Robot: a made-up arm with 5 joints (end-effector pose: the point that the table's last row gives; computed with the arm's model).
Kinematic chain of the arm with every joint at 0, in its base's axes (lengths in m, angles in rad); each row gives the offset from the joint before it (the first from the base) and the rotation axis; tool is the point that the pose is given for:
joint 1: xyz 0 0 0.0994 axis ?
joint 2: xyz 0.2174 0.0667 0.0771 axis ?
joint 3: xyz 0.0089 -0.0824 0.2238 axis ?
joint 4: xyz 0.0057 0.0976 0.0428 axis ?
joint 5: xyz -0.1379 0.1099 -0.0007 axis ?
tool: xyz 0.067 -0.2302 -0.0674
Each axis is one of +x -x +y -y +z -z.
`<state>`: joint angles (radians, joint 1 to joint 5).
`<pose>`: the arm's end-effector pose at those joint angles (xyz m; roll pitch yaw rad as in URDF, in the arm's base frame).
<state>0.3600 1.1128 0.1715 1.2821 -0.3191</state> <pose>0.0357 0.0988 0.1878 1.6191 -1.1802 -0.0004</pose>
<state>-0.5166 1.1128 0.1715 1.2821 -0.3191</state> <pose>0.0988 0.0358 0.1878 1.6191 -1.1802 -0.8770</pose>
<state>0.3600 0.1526 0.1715 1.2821 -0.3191</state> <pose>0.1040 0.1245 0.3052 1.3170 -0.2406 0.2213</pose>
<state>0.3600 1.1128 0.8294 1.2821 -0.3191</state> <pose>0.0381 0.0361 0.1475 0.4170 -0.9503 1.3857</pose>
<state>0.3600 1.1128 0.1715 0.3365 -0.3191</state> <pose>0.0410 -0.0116 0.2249 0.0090 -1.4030 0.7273</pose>
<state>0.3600 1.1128 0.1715 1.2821 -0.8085</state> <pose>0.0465 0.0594 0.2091 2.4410 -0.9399 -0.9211</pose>
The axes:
joint 1: +z
joint 2: -y
joint 3: +z
joint 4: +x
joint 5: +y

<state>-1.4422 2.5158 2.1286 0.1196 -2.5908</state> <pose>-0.1382 0.0624 -0.0326 -0.6371 0.1263 2.4684</pose>
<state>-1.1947 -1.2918 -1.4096 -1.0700 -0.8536</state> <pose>0.2433 -0.5389 0.2345 -2.0291 0.6803 -1.9674</pose>
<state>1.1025 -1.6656 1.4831 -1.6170 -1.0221</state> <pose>0.3162 0.5267 0.2580 0.0820 -0.9331 2.6114</pose>
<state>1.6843 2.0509 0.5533 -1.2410 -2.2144</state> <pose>-0.0390 -0.0736 -0.1632 2.2876 1.1816 2.7314</pose>
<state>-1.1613 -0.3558 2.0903 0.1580 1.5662</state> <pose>-0.0131 -0.4307 0.3050 1.1931 1.0702 2.1354</pose>
